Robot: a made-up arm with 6 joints.
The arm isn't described. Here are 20 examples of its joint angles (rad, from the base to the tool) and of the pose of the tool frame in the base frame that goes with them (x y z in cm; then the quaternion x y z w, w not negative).
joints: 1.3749 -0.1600 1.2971 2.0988 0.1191 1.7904
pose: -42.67 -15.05 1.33 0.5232 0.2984 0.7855 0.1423
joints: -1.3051 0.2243 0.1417 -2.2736 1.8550 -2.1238
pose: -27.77 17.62 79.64 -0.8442 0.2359 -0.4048 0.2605
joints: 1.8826 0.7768 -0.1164 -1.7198 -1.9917 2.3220
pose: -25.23 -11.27 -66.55 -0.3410 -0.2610 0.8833 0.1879
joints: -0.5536 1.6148 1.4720 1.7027 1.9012 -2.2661
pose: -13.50 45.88 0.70 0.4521 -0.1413 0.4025 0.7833
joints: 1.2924 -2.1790 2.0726 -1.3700 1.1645 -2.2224
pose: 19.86 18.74 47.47 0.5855 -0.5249 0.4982 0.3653
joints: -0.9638 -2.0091 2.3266 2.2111 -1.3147 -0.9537
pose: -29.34 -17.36 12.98 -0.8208 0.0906 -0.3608 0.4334
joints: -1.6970 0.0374 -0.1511 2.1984 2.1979 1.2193
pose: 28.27 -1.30 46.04 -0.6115 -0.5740 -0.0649 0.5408
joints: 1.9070 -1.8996 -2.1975 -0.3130 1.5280 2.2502
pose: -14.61 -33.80 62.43 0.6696 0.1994 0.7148 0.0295
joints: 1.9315 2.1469 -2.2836 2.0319 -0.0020 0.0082
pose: -38.60 -22.21 -33.58 -0.1983 0.2191 -0.9521 0.0784
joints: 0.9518 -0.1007 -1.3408 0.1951 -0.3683 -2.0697
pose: 27.12 -21.90 -60.69 0.2381 -0.5053 -0.4145 0.7184
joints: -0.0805 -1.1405 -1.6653 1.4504 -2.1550 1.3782
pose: -17.99 36.77 -44.55 0.2127 -0.1919 0.7664 0.5749
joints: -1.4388 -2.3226 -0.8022 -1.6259 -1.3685 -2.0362
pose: 0.86 -7.73 -40.52 -0.0881 0.4991 0.5117 0.6938
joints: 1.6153 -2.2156 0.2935 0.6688 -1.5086 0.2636
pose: 53.69 11.69 -1.88 0.0153 -0.6989 0.0693 0.7116
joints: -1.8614 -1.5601 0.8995 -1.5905 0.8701 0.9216
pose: 41.70 9.18 59.83 -0.4245 -0.8724 -0.2168 0.1081
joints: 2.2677 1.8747 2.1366 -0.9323 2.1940 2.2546
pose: -60.14 -7.69 -39.38 -0.2209 0.1064 0.7628 0.5983
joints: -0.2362 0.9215 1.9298 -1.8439 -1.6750 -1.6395
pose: -41.23 37.75 -31.17 0.0038 -0.0713 -0.8964 0.4375
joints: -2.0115 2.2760 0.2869 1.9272 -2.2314 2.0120
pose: 6.14 -27.64 14.40 0.0243 -0.4747 -0.6851 0.5519
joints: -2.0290 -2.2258 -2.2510 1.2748 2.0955 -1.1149
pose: 1.36 7.94 33.40 -0.8157 -0.3932 0.0127 0.4241
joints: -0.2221 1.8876 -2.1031 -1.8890 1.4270 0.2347
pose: -70.87 37.55 -11.64 0.4172 0.1364 0.3000 0.8469
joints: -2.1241 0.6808 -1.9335 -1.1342 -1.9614 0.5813
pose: -65.92 -10.83 52.36 -0.0480 0.5307 0.3990 0.7462
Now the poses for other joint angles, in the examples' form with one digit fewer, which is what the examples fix.
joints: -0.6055 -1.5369 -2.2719 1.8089 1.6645 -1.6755
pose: 3.6 19.9 23.1 -0.653 -0.744 0.143 0.016
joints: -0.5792 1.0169 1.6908 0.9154 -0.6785 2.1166
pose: -31.9 -13.1 61.2 -0.768 -0.213 -0.534 0.282
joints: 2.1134 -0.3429 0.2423 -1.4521 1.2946 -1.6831
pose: -26.8 -42.7 -39.5 0.243 0.594 0.393 0.658
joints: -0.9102 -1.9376 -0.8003 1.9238 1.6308 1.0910
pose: -10.9 -13.3 -16.8 -0.545 0.385 0.491 0.560
